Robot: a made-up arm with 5 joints. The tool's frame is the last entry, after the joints.
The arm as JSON. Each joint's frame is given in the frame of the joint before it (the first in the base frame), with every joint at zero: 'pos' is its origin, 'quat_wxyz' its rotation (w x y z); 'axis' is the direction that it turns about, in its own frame. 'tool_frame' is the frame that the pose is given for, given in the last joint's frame.
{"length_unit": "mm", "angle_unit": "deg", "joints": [
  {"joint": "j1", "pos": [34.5, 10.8, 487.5], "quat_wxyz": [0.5, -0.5, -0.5, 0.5], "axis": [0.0, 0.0, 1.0]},
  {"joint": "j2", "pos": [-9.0, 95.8, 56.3], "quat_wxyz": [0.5, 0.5, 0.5, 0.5], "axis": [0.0, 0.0, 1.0]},
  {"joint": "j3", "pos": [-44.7, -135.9, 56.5], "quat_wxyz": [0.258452, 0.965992, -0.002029, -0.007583], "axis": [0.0, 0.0, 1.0]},
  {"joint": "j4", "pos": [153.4, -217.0, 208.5], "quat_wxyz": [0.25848, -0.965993, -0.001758, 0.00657], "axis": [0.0, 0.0, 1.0]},
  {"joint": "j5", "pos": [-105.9, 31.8, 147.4], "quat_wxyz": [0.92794, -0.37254, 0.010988, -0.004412], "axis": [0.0, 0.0, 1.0]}
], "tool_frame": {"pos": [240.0, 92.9, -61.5], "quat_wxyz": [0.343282, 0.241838, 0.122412, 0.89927]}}
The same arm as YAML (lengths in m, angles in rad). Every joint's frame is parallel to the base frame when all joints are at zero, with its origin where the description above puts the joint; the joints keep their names.
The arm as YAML. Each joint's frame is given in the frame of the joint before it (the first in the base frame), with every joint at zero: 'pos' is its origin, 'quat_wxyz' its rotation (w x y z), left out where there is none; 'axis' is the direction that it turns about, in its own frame. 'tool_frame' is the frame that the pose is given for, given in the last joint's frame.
length_unit: m
angle_unit: rad
joints:
  - joint: j1
    pos: [0.0345, 0.0108, 0.4875]
    axis: [-1.0, 0.0, 0.0]
  - joint: j2
    pos: [-0.0563, -0.009, -0.0958]
    axis: [0.0, 1.0, 0.0]
  - joint: j3
    pos: [0.1359, 0.0565, 0.0447]
    axis: [0.499294, -0.86629, 0.0157]
  - joint: j4
    pos: [-0.0827, -0.2911, -0.1501]
    axis: [0.0, 1.0, 0.0]
  - joint: j5
    pos: [-0.0326, 0.1474, 0.1056]
    axis: [-0.691087, 0.722186, -0.029099]
tool_frame:
  pos: [-0.0188, -0.1128, -0.2386]
  quat_wxyz: [0.355457, -0.013284, -0.878507, -0.318905]

